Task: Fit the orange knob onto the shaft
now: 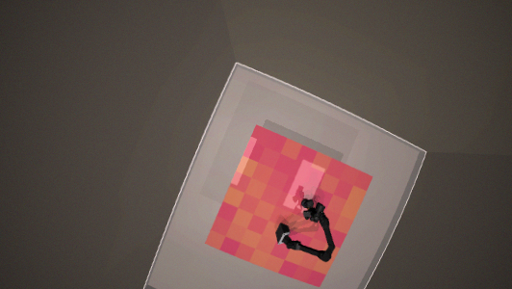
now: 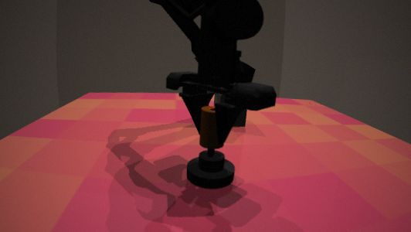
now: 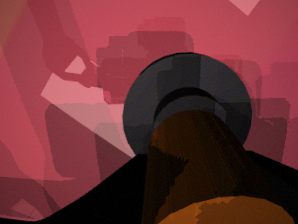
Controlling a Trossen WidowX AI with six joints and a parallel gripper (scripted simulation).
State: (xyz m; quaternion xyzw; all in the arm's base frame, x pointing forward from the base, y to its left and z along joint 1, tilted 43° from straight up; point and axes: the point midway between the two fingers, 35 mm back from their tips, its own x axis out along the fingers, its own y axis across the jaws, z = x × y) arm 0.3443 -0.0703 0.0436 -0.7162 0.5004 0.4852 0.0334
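Now: gripper tip 2 cm below the orange knob. Round my gripper tip: dark pedestal (4 cm below).
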